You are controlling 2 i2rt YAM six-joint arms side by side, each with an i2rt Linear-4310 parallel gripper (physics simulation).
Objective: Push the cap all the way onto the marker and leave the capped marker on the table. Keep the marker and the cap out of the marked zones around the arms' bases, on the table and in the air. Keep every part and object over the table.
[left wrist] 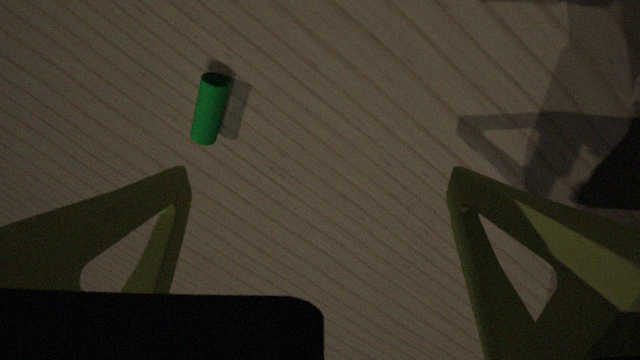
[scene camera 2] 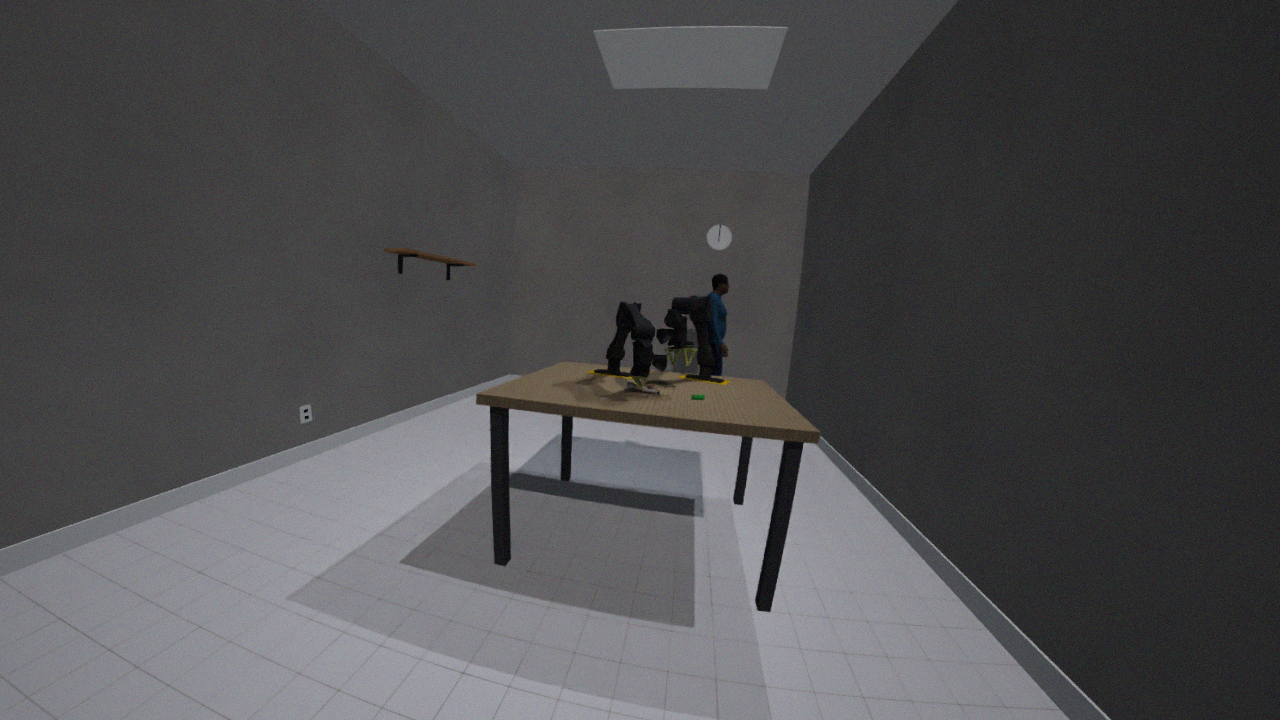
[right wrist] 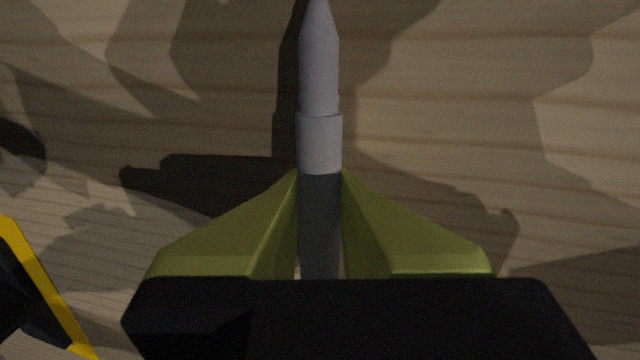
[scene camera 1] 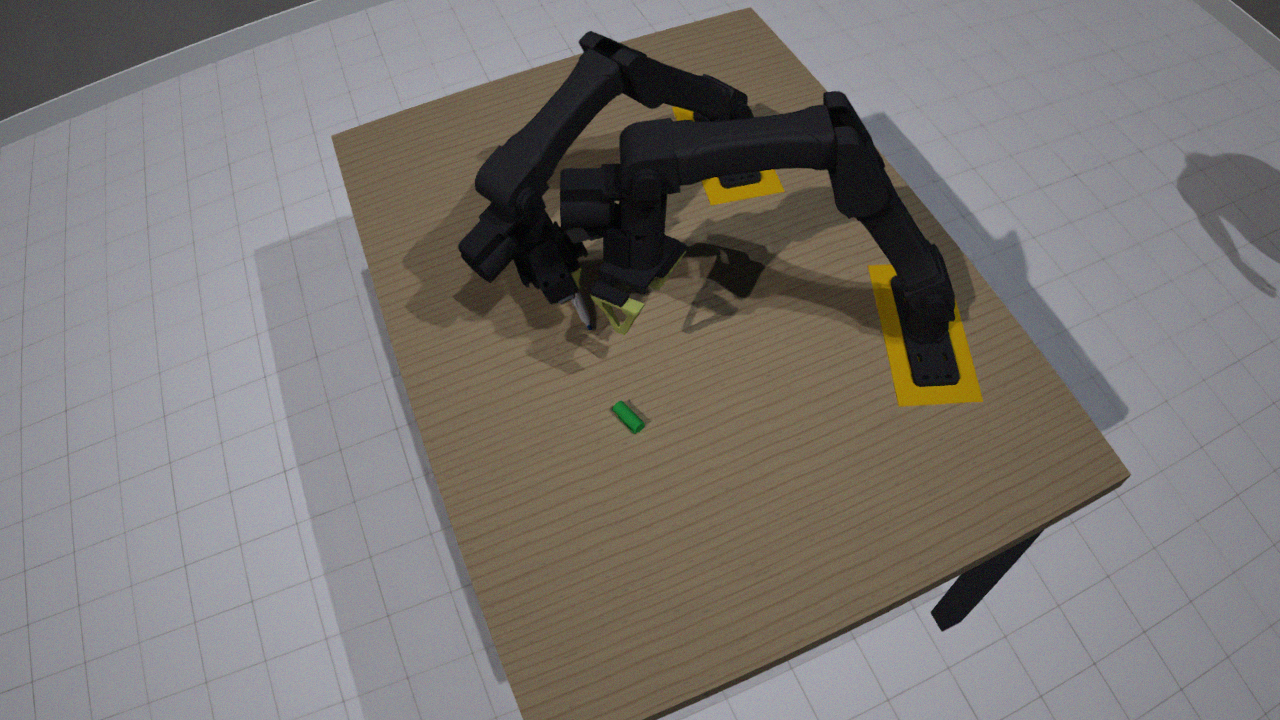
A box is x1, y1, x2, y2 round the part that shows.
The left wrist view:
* my left gripper: [0, 166, 639, 359]
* green cap: [190, 73, 229, 144]
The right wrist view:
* my right gripper: [120, 168, 596, 359]
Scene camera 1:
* my left gripper: [591, 225, 685, 334]
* my right gripper: [514, 221, 587, 288]
